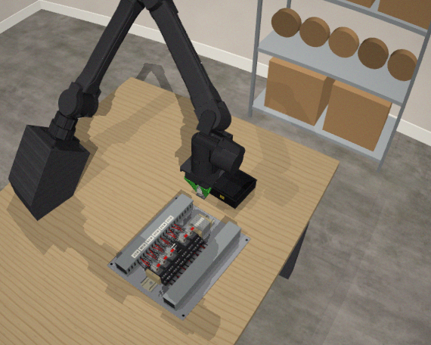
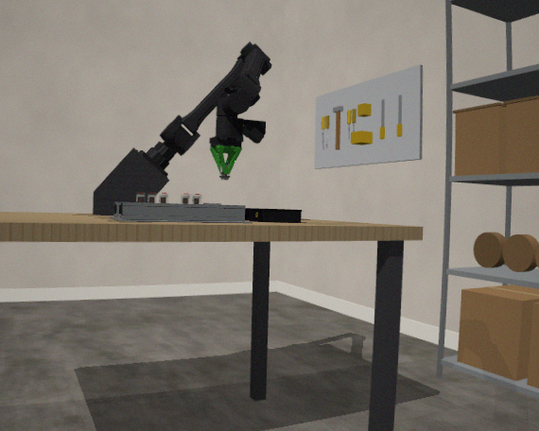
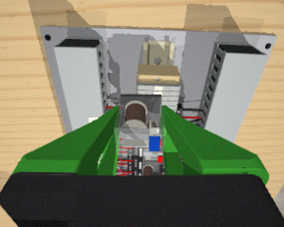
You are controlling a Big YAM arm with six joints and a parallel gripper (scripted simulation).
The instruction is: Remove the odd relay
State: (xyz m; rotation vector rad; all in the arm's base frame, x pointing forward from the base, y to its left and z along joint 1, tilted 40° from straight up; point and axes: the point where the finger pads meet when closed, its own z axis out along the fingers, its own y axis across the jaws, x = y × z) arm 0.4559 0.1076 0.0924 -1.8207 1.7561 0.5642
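Now: the black tray 3 cm behind my hand, 15 cm to the left of it and 12 cm below it. Also, from my hand: grey relay right at my hand.
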